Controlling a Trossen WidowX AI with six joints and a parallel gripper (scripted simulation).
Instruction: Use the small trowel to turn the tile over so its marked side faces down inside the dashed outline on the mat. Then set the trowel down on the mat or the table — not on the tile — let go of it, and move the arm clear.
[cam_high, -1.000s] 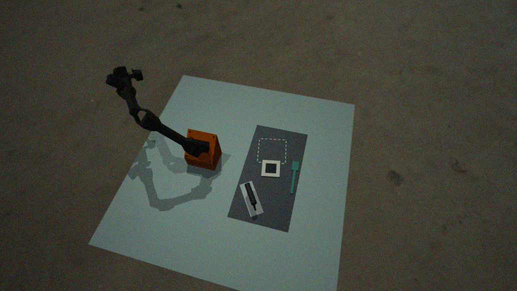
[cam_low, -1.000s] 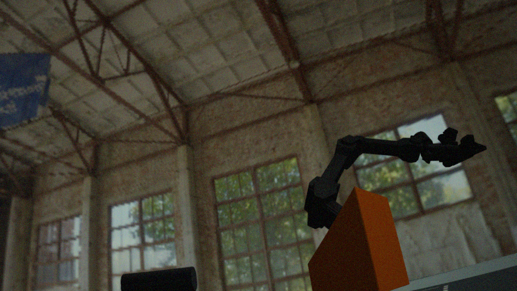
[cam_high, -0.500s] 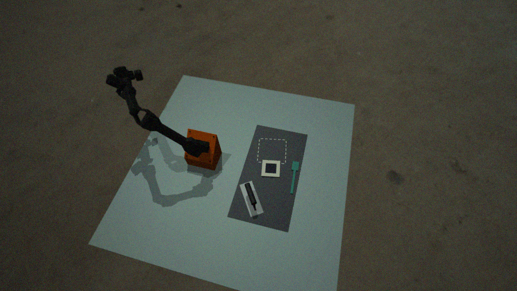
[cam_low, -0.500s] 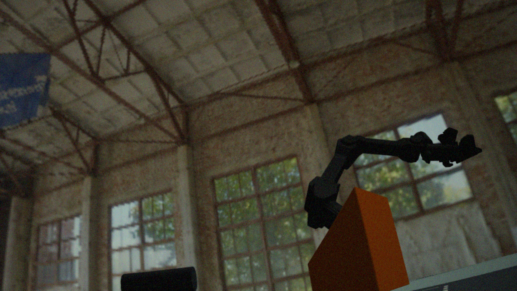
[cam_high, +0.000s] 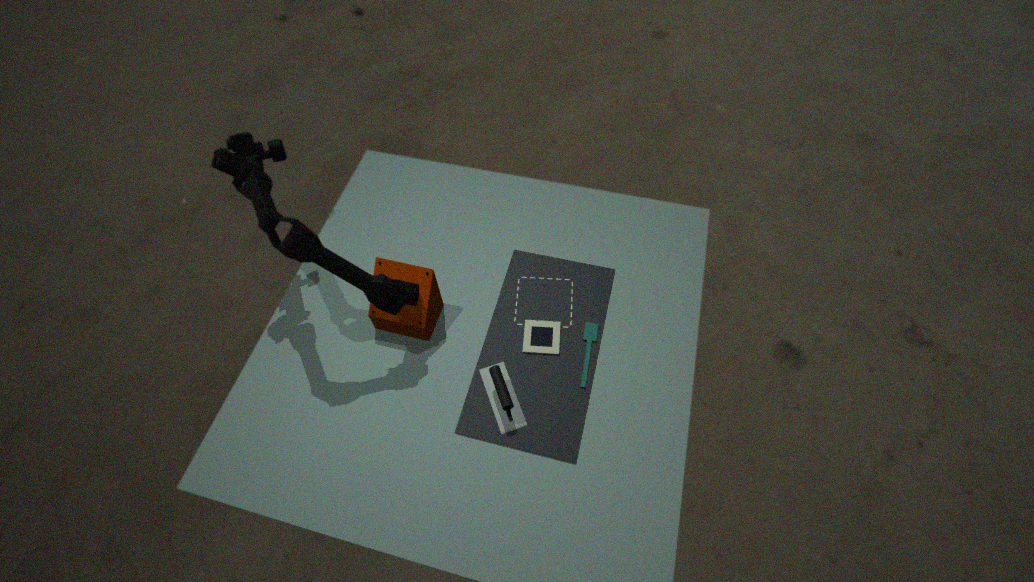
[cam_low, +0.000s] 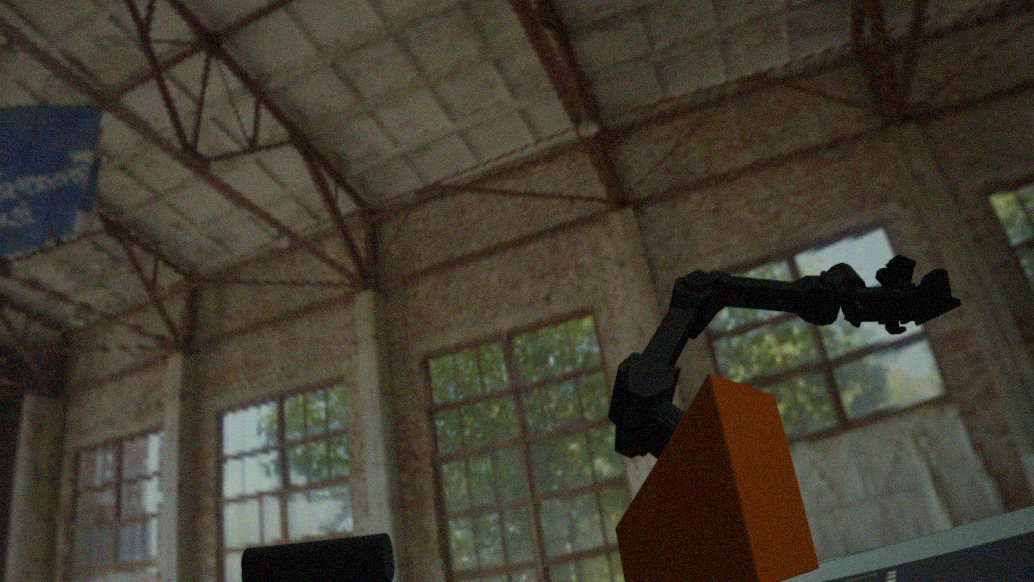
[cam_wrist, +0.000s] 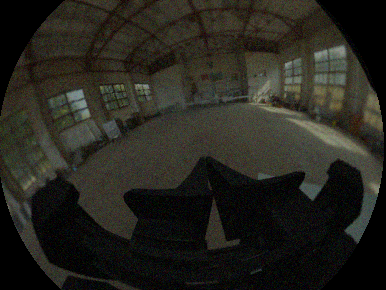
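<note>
My gripper tip is 92 cm short of the small trowel, 51 cm to the left of it and 30 cm above it. Also, from my gripper tip: tile (97 cm ahead, 34 cm below, 29 cm to the right); then teal spatula-like tool (112 cm ahead, 34 cm below, 29 cm to the right); then dark mat (98 cm ahead, 36 cm below, 31 cm to the right).
</note>
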